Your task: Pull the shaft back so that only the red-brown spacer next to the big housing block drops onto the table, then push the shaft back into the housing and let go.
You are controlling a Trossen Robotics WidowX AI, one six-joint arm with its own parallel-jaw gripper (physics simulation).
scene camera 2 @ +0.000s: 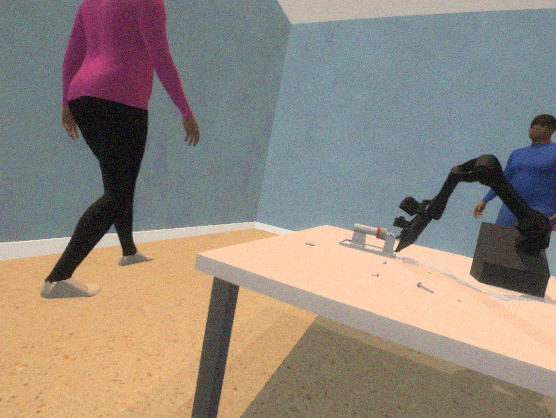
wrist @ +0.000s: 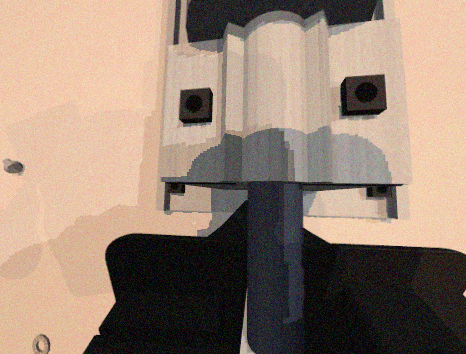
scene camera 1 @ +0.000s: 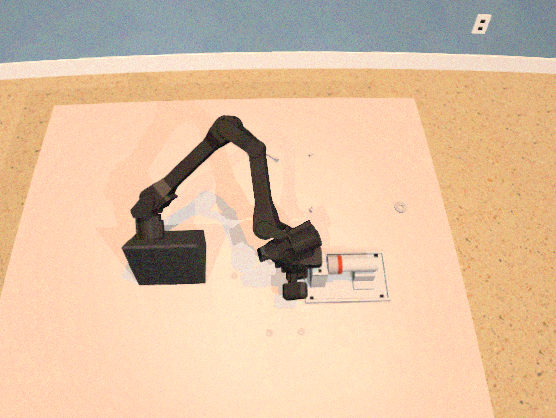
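Pixels of known places: gripper, between the fingertips: point(scene camera 2: 395, 252) point(scene camera 1: 305, 273); arm's base, origin of its link: point(scene camera 2: 526, 247) point(scene camera 1: 149, 238).
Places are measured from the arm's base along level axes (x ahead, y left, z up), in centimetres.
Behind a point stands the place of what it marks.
Note:
A white base plate point(scene camera 1: 340, 292) carries a pale block point(scene camera 1: 319, 277) {y -7.8, x 43.5, z -7.8 cm} point(scene camera 2: 389, 245) {y -1.8, x 43.3, z -10.3 cm} point(wrist: 275, 65) and a long pale cylinder point(scene camera 1: 359, 263) point(scene camera 2: 365, 229). A red-orange spacer ring point(scene camera 1: 340, 264) {y -5.9, x 48.7, z -4.4 cm} point(scene camera 2: 379, 231) {y -2.5, x 48.3, z -5.7 cm} sits at the cylinder's end facing the block, with a grey-beige section point(scene camera 1: 332, 264) {y -5.9, x 46.7, z -4.4 cm} beside it. The dark blue shaft point(wrist: 275, 250) {y -4.8, x 40.0, z -5.9 cm} runs out of the block toward the bottom of the wrist view. My gripper point(scene camera 2: 398, 249) {y -3.9, x 40.5, z -12.8 cm} point(wrist: 254, 207) {y -3.9, x 40.5, z -12.8 cm} is shut at the shaft's outer side, close to the block. In the wrist view the shaft passes in front of the fingers and hides where they meet; no grip on it shows.
A washer point(scene camera 1: 400, 207) {y 17.6, x 70.2, z -14.0 cm} point(scene camera 2: 310, 244) {y 20.0, x 70.0, z -14.1 cm} point(wrist: 41, 345) and a screw point(scene camera 1: 273, 158) {y 37.3, x 32.7, z -13.8 cm} point(scene camera 2: 425, 288) {y 38.4, x 32.3, z -14.0 cm} lie on the table point(scene camera 1: 150, 350) {y -24.7, x -0.3, z -14.6 cm} point(scene camera 2: 280, 265) {y 54.9, x 66.7, z -14.5 cm}. Small hardware point(scene camera 1: 311, 210) {y 17.1, x 43.4, z -13.7 cm} point(wrist: 14, 166) {y 17.0, x 43.3, z -13.8 cm} lies near the plate. A person in pink point(scene camera 2: 112, 65) and one in blue point(scene camera 2: 535, 172) stand beyond the table.

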